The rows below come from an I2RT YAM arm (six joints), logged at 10 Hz.
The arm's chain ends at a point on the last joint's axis. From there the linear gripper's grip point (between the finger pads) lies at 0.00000 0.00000 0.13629 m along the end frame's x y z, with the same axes.
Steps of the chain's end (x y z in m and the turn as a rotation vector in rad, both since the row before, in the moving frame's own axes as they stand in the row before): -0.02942, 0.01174, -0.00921, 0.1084, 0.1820, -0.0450; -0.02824, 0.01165, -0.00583, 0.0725, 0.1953, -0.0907; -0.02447, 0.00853, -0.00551, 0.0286, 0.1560, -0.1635; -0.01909, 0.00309, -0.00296, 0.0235, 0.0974, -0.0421; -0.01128, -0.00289, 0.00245, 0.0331, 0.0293, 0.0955; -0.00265, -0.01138, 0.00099, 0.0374, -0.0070, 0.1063; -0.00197, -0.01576, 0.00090, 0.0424, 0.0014, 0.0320
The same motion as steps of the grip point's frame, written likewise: -0.00514, -0.00347, -0.01226, 0.1084, 0.1820, -0.0450; -0.00230, 0.00065, -0.00877, 0.0725, 0.1953, -0.0907; -0.00371, 0.00294, -0.00722, 0.0286, 0.1560, -0.1635; -0.00591, -0.00039, -0.00364, 0.0235, 0.0974, -0.0421; -0.00708, -0.00720, 0.00232, 0.0331, 0.0293, 0.0955; -0.00333, -0.01652, 0.00089, 0.0374, -0.0070, 0.1063; -0.00169, -0.02153, 0.00078, 0.0424, 0.0014, 0.0320
